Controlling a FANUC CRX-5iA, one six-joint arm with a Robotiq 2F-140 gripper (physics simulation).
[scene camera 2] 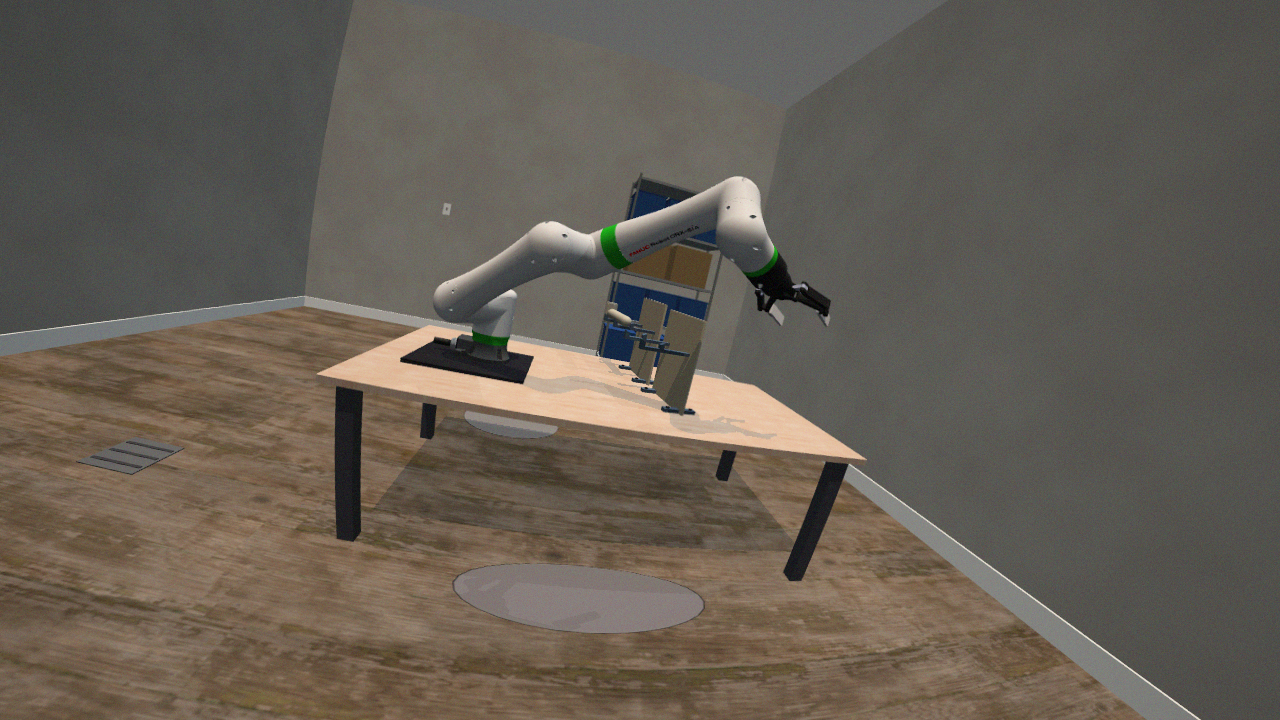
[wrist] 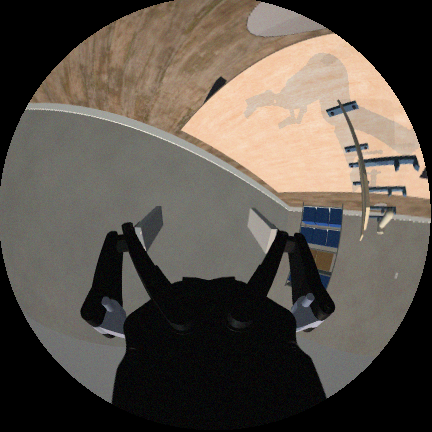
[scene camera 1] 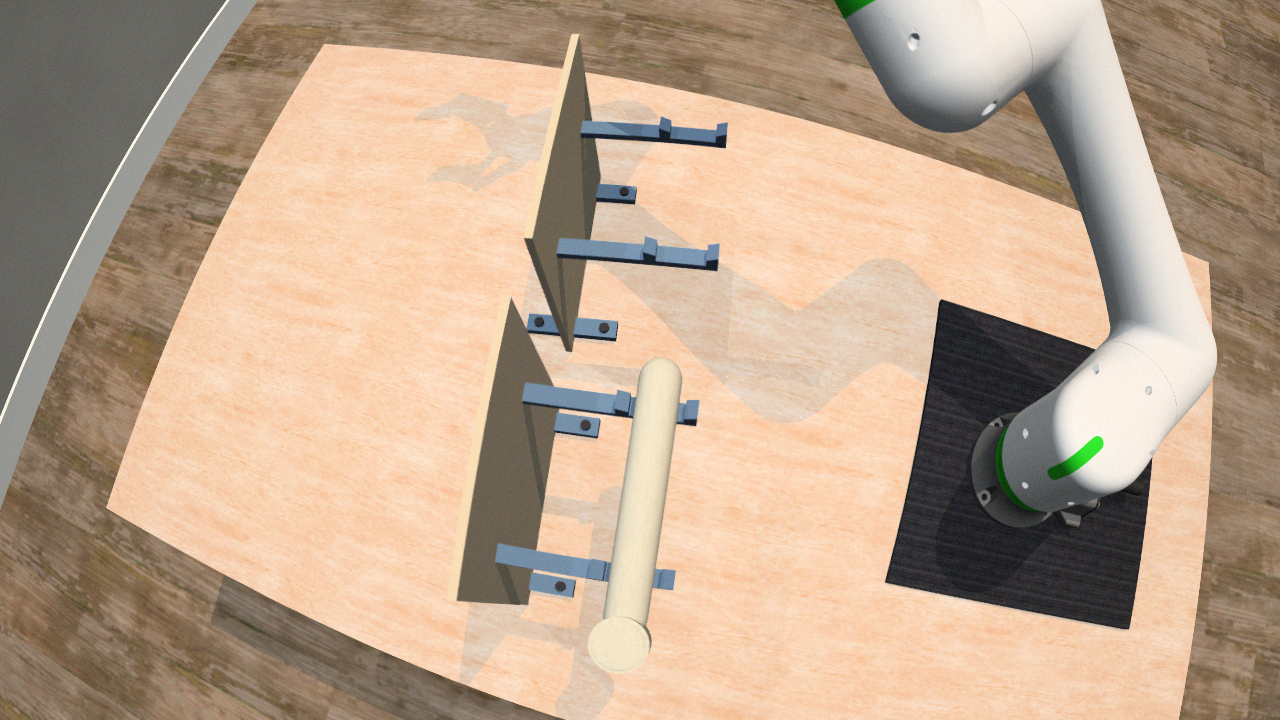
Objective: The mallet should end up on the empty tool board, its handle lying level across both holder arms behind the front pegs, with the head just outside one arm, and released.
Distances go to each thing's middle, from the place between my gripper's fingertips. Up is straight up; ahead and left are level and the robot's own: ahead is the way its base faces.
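Labels:
The mallet (scene camera 1: 619, 644) is there in my sight, 600 mm to the left of my hand and 430 mm behind it, and it is also 150 mm below my hand.

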